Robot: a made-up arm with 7 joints. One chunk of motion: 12 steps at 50 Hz.
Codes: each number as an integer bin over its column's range. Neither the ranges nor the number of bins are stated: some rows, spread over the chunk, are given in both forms.
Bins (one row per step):
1: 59 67 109 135 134 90 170
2: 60 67 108 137 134 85 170
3: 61 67 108 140 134 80 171
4: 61 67 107 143 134 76 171
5: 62 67 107 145 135 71 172
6: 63 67 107 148 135 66 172
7: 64 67 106 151 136 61 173
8: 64 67 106 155 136 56 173
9: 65 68 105 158 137 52 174
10: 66 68 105 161 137 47 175
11: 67 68 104 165 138 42 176
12: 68 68 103 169 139 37 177
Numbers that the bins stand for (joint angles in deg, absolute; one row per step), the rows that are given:
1: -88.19 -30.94 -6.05 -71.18 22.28 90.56 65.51
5: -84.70 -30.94 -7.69 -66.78 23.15 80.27 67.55
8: -82.36 -30.94 -8.52 -62.37 24.03 72.15 68.58
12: -77.70 -30.37 -10.98 -56.21 26.64 61.86 72.67
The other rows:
2: -87.03 -30.94 -6.87 -70.30 22.28 87.85 65.51
3: -85.86 -30.94 -6.87 -68.98 22.28 85.14 66.53
4: -85.86 -30.94 -7.69 -67.66 22.28 82.98 66.53
6: -83.53 -30.94 -7.69 -65.46 23.15 77.56 67.55
7: -82.36 -30.94 -8.52 -64.13 24.03 74.85 68.58
9: -81.20 -30.37 -9.34 -61.05 24.90 69.98 69.60
10: -80.03 -30.37 -9.34 -59.73 24.90 67.27 70.62
11: -78.86 -30.37 -10.16 -57.97 25.77 64.56 71.64

